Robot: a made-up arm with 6 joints.
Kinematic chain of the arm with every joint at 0, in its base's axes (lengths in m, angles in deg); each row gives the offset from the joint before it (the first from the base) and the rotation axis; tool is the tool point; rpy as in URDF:
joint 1: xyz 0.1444 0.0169 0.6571 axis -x
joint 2: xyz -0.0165 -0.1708 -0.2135 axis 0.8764 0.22 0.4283
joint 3: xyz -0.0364 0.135 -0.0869 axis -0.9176 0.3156 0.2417
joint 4: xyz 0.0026 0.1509 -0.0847 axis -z
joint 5: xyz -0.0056 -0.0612 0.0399 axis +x
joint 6: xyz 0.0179 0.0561 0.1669 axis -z
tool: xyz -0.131 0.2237 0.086 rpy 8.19 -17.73 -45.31
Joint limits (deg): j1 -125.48..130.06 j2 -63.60..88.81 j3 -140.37..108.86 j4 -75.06..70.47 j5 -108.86..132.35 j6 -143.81..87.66
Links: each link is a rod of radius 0.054 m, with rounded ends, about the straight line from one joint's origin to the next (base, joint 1, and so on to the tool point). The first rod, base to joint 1, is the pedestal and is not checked.
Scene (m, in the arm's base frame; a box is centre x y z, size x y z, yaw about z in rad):
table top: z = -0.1
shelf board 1: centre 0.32 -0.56 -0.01 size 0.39 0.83 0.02 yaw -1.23
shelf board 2: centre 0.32 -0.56 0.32 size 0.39 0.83 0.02 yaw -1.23
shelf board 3: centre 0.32 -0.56 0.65 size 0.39 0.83 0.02 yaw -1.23
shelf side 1: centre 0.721 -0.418 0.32 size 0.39 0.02 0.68 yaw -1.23
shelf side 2: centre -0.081 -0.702 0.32 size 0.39 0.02 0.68 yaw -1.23
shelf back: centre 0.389 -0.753 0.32 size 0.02 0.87 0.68 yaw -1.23
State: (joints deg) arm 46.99 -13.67 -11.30 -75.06 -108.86 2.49
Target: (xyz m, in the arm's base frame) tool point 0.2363 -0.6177 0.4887
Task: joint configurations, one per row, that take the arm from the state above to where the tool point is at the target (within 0.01 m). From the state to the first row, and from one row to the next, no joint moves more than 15 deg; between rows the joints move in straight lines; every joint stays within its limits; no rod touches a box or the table.
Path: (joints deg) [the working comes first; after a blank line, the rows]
Joints at the target: 95.14 -19.57 -57.46 -75.06 -108.86 3.36
Straight joint move there: touches shelf board 2.

1: 53.47 -2.16 -23.05 -67.99 -103.18 -4.99
2: 59.94 9.36 -34.81 -60.93 -97.50 -12.47
3: 66.42 20.87 -46.56 -53.86 -91.82 -19.95
4: 72.89 32.38 -58.31 -46.79 -86.15 -27.43
5: 87.18 25.95 -70.63 -53.86 -89.13 -22.14
6: 101.48 19.52 -82.95 -60.93 -92.12 -16.84
7: 115.77 13.09 -95.26 -67.99 -95.11 -11.54
8: 130.06 6.66 -107.58 -75.06 -98.10 -6.25
9: 121.33 0.11 -95.05 -75.06 -100.79 -3.85
10: 112.60 -6.45 -82.52 -75.06 -103.48 -1.45
11: 103.87 -13.01 -69.99 -75.06 -106.17 0.96
12: 95.14 -19.57 -57.46 -75.06 -108.86 3.36

